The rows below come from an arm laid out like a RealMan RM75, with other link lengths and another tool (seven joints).
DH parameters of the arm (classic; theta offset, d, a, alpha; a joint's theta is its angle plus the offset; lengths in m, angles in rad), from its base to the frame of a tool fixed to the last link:
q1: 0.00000 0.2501 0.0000 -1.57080
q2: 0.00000 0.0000 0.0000 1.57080
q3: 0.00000 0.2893 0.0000 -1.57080
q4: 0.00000 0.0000 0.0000 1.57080
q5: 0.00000 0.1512 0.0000 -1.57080
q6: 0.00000 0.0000 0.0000 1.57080
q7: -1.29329 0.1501 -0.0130 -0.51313
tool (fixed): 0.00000 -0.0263 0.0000 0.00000
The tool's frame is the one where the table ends.
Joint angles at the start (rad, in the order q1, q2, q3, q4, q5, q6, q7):
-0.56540 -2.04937 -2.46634 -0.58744 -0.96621 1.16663 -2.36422
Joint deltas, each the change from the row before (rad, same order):
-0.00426 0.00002 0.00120 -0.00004 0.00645 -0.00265 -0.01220
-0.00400 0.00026 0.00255 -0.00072 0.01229 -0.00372 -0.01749
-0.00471 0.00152 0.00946 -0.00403 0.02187 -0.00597 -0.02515
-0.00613 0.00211 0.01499 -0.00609 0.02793 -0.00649 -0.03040
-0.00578 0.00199 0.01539 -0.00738 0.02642 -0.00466 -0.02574
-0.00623 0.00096 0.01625 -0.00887 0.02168 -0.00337 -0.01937
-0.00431 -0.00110 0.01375 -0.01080 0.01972 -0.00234 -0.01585
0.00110 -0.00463 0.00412 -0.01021 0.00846 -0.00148 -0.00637
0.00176 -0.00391 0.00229 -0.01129 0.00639 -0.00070 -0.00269
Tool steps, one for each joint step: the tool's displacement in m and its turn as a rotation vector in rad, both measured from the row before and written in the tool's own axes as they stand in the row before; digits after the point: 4 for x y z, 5 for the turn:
-0.0004 0.0005 0.0012 0.00415 0.00523 -0.00305
0.0001 0.0001 0.0008 0.00873 0.00974 -0.00246
0.0008 0.0001 0.0006 0.01760 0.01487 0.00533
0.0009 0.0002 0.0008 0.02369 0.01682 0.01100
0.0008 0.0005 0.0007 0.02215 0.01349 0.01500
0.0000 0.0008 0.0012 0.01851 0.00739 0.01870
-0.0003 0.0004 0.0010 0.01506 0.00578 0.01784
-0.0006 -0.0007 0.0004 0.00305 0.00282 0.00669
-0.0003 -0.0001 0.0001 -0.00013 0.00147 0.00807

